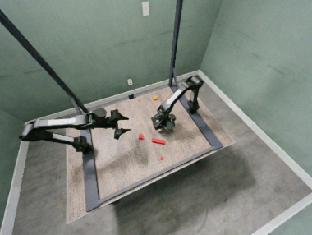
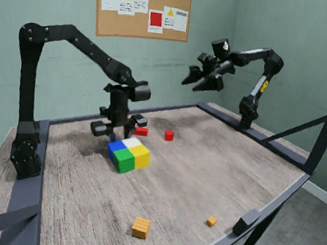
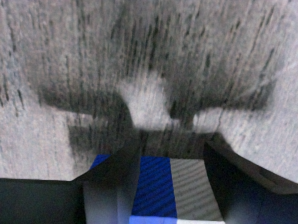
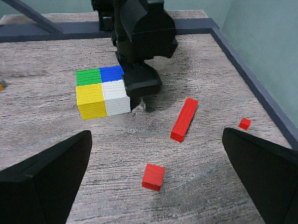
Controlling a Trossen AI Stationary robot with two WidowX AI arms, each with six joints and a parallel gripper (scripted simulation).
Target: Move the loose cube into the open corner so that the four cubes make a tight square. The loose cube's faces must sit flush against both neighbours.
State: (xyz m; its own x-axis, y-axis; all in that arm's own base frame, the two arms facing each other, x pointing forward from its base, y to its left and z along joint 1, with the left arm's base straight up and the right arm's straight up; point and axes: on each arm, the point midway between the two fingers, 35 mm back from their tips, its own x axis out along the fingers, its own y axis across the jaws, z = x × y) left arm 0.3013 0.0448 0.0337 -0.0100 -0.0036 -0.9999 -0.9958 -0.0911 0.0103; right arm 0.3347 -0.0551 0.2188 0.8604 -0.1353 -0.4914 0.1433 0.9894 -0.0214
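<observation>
The red bar is 100 mm ahead of my left hand, 90 mm to the right of it and 40 mm below it.
</observation>
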